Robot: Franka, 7 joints.
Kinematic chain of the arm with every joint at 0, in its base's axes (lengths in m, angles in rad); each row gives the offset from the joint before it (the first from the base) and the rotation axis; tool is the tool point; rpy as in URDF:
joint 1: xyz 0 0 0.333 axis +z
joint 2: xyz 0 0 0 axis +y
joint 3: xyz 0 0 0.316 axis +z
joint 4: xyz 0.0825 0 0 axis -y
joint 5: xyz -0.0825 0 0.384 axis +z
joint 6: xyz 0 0 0 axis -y
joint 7: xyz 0.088 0 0 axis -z
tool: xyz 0 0 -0.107 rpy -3.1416 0 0
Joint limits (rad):
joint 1: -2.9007..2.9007
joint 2: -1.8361..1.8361
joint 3: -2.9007..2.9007
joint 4: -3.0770..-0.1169
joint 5: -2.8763..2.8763
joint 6: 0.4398..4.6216
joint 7: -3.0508..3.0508
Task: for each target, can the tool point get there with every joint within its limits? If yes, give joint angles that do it. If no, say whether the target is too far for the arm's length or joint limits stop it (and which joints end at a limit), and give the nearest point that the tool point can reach.
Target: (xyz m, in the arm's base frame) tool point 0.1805 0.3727 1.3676
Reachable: no: too far | nearest point 0.1390 0.2869 1.1295 | short by 0.257 m
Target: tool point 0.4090 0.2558 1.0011
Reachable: yes | joints 0.0387 0.5318 1.7745 -0.6569 0.6687 3.4075 -1.9455
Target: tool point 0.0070 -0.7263 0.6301
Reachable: yes | joints -1.4146 0.8592 0.0702 -0.6316 1.2365 3.6746 0.2834
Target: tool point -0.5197 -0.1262 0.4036
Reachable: yes | joints -1.3262 0.6509 -1.6058 -2.2257 2.0530 2.6728 -1.6648
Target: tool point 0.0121 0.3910 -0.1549
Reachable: yes | joints 1.9068 1.3439 -0.2828 -1.7222 0.2630 1.8362 2.4162
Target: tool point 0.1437 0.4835 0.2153
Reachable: yes | joints 1.8782 0.3059 -0.5618 -2.3537 -2.4133 2.3568 1.6098
